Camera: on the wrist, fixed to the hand. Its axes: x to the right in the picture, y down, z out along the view.
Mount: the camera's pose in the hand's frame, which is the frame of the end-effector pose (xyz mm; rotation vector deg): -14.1 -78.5 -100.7 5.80 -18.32 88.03
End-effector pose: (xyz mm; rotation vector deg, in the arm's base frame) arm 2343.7 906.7 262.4 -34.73 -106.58 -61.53
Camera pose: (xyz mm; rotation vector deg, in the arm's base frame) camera 2337.2 780.3 240.4 -100.91 -61.07 9.32
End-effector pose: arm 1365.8 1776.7 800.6 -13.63 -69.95 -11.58
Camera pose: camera 1430.0 1672.9 760.4 -60.81 -60.38 72.14
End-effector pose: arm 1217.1 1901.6 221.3 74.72 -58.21 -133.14
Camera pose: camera 1315.3 1921.0 140.8 -4.47 -82.68 -69.25
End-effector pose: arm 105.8 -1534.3 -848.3 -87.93 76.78 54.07
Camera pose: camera 181.7 -1620.8 -791.2 1.81 125.27 103.94
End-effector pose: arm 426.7 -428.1 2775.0 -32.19 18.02 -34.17
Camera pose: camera 337.5 -514.1 2741.1 -10.43 18.22 54.36
